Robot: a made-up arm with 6 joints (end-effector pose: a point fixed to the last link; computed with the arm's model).
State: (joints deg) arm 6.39 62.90 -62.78 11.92 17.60 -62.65
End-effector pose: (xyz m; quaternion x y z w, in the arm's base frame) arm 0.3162 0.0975 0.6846 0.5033 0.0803 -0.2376 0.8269
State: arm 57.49 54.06 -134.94 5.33 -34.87 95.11
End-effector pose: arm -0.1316 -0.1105 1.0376 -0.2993 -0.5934 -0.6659 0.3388
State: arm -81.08 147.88 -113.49 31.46 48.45 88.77
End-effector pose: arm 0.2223 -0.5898 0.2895 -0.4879 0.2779 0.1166 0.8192
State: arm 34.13 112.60 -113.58 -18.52 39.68 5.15
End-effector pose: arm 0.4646 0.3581 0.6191 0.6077 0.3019 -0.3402 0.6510
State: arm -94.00 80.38 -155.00 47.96 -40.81 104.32
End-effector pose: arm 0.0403 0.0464 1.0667 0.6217 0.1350 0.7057 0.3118
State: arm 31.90 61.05 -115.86 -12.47 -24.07 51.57
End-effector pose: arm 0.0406 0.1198 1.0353 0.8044 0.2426 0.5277 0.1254
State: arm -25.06 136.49 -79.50 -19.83 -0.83 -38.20
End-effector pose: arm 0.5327 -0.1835 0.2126 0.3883 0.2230 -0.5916 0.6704
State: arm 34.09 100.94 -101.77 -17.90 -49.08 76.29
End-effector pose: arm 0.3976 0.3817 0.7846 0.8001 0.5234 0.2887 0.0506
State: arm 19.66 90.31 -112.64 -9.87 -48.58 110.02
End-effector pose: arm 0.3361 0.2156 0.9380 -0.6930 -0.5637 -0.4195 0.1611
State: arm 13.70 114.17 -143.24 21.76 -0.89 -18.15
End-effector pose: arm 0.5260 0.2105 0.8445 0.8835 0.0293 0.0709 0.4622
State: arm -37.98 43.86 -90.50 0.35 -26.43 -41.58
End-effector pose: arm 0.0718 0.0372 0.9681 0.4320 -0.6776 -0.0153 0.5950
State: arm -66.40 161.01 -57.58 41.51 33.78 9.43
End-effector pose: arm 0.2409 -0.1998 0.0297 -0.3864 -0.1105 0.6271 0.6673
